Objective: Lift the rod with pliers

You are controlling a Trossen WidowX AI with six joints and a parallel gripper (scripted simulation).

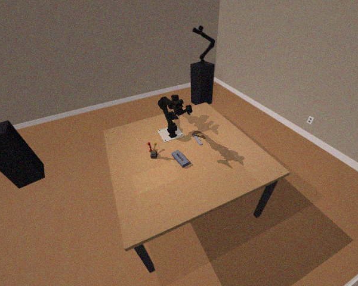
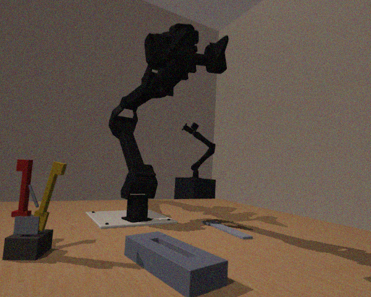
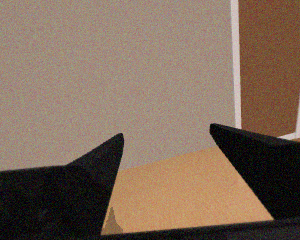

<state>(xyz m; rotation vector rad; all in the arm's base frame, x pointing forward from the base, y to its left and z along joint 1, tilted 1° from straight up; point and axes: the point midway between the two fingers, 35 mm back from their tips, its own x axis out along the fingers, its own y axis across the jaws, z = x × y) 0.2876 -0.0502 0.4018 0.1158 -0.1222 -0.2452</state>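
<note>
Right now the yellow handle is 310 mm below my gripper tip, 210 mm to the right of it and 160 mm behind it. Round my gripper tip: dark holster (400 mm below, 230 mm to the right, 180 mm behind); thin rod (400 mm below, 70 mm to the right); grey channel block (400 mm below, 60 mm to the right).
</note>
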